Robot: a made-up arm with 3 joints. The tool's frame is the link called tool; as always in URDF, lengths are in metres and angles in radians.
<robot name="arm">
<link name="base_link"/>
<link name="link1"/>
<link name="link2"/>
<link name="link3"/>
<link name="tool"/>
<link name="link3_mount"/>
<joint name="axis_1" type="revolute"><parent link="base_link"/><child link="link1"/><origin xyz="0 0 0.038" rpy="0 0 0"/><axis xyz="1 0 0"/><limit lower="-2.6" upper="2.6" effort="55" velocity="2"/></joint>
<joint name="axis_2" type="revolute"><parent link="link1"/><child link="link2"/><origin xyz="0.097 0.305 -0.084" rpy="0 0 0"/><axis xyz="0 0 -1"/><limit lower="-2.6" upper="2.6" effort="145" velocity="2.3"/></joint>
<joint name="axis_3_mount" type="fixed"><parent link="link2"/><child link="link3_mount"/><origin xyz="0.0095 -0.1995 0.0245" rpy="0 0 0"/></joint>
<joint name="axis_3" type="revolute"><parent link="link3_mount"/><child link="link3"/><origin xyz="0.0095 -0.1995 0.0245" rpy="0 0 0"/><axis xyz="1 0 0"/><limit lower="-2.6" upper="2.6" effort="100" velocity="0.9"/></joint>
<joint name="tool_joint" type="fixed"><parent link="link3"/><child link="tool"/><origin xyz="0.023 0.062 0.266" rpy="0 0 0"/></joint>
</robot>
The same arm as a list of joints. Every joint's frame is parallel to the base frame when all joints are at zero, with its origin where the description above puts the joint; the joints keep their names.
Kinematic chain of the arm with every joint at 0, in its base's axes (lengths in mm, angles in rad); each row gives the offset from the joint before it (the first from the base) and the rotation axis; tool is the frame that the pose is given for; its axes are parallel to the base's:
axis_1: xyz 0 0 38 axis +x
axis_2: xyz 97 305 -84 axis -z
axis_3: xyz 19 -399 49 axis +x
tool: xyz 23 62 266
Joint limits (rad, base to tool): -2.6..2.6 -2.6..2.6 -2.6..2.6

